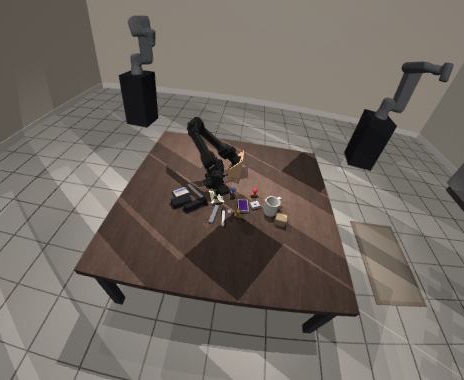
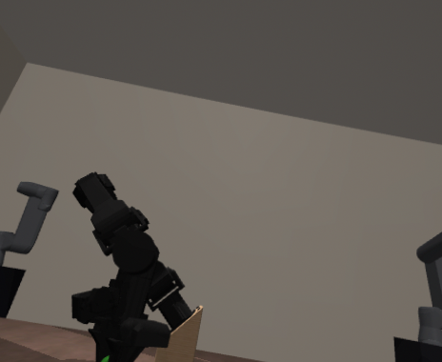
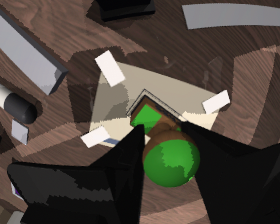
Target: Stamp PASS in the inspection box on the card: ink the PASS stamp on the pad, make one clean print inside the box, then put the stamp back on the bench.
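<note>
Now: gripper tip right at the PASS stamp. From my gripper tip the other things lie so: grey bar: 14 cm ahead, 3 cm to the left, 2 cm below; blue stamp: 4 cm behind, 10 cm to the left; card: 3 cm below.
</note>
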